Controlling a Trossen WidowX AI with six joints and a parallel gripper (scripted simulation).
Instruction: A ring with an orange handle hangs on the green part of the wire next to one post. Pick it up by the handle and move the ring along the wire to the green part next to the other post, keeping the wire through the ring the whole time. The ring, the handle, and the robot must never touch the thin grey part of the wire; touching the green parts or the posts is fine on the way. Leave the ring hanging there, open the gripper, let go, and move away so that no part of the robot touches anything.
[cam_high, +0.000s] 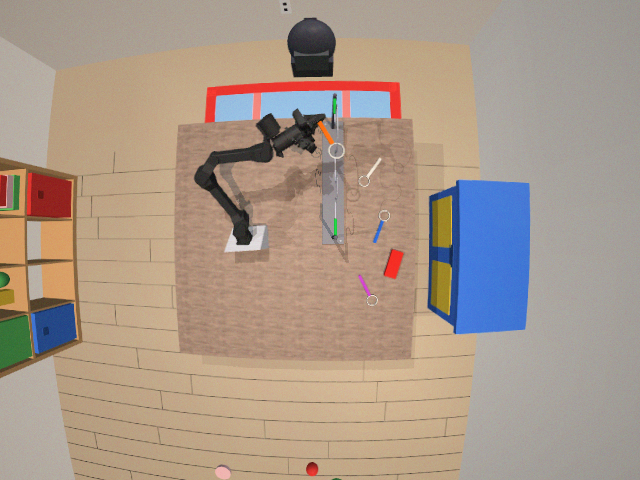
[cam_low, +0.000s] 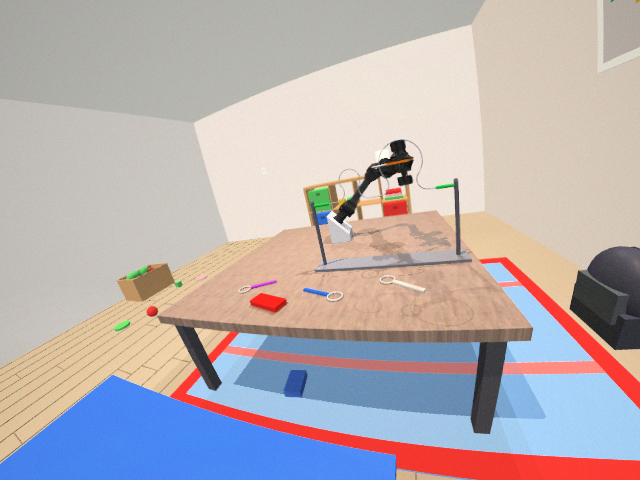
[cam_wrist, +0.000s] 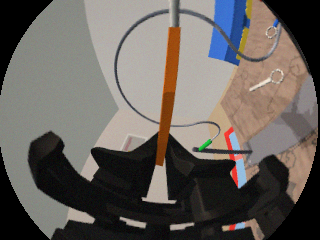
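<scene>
The orange-handled ring is 9 cm to the right of my gripper tip and 2 cm ahead of it. Round my gripper tip: red block (57 cm to the right, 40 cm below, 35 cm ahead); then white-handled ring (40 cm below, 23 cm ahead, 11 cm to the right); then blue-handled ring (40 cm below, 36 cm to the right, 29 cm ahead).
</scene>
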